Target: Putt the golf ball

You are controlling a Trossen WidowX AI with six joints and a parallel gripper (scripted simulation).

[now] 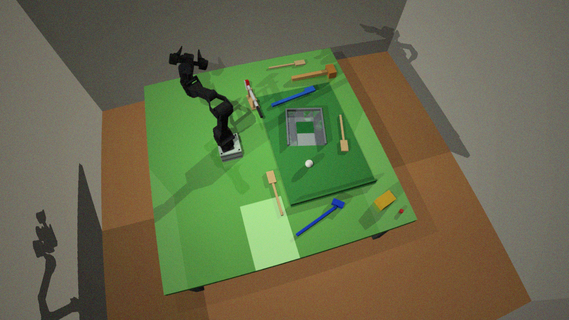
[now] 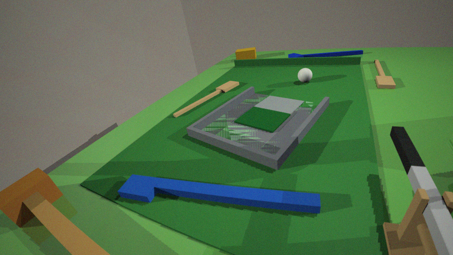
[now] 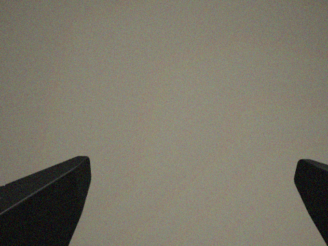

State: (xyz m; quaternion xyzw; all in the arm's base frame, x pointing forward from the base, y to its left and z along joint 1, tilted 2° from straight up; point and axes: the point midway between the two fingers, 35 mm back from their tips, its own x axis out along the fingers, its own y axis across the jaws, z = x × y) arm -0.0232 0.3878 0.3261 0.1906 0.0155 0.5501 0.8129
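Right now the tan stand is 26 cm ahead of my gripper tip, 13 cm to the right of it and 39 cm below it. From my gripper tip the other things lie so: small red cube 68 cm ahead, 110 cm to the right, 41 cm below; then yellow block 63 cm ahead, 102 cm to the right, 40 cm below; then white golf ball 37 cm ahead, 66 cm to the right, 40 cm below.
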